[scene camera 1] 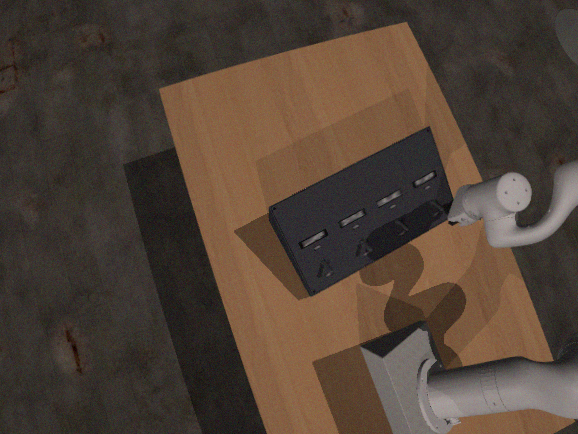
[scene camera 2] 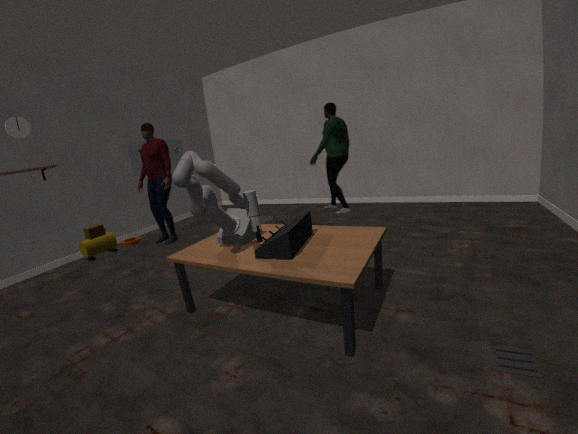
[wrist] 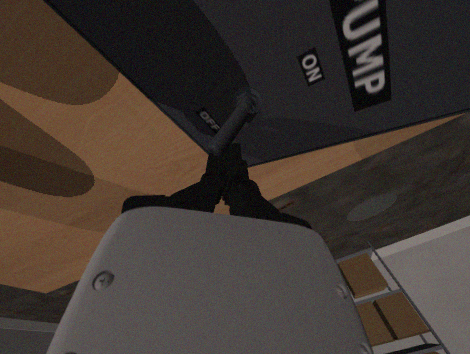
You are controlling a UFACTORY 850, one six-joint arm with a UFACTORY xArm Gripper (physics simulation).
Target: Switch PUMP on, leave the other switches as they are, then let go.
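The dark sloped switch panel (scene camera 1: 360, 182) (scene camera 2: 301, 234) stands on the table. The PUMP label (wrist: 367, 60) and the ON label (wrist: 311, 67) show in the wrist view. The PUMP lever (wrist: 232, 125) (scene camera 1: 436, 208) is at the panel's right end in scene camera 1; its tip leans toward the OFF label (wrist: 209, 120). Three other levers (scene camera 1: 325, 269) (scene camera 1: 364, 247) (scene camera 1: 402, 228) are in a row along the panel; their labels cannot be read. My gripper (wrist: 225, 155) (scene camera 1: 451, 220) (scene camera 2: 259, 240) is shut and empty, its fingertips right at the PUMP lever's tip. Whether they touch is unclear.
The wooden table (scene camera 1: 240, 125) (scene camera 2: 330, 270) carries the panel and the arm's grey base block (scene camera 1: 395, 380). A person in red (scene camera 2: 156, 160) and a person in green (scene camera 2: 336, 140) are beyond the table. Boxes (wrist: 362, 275) on a rack show in the wrist view.
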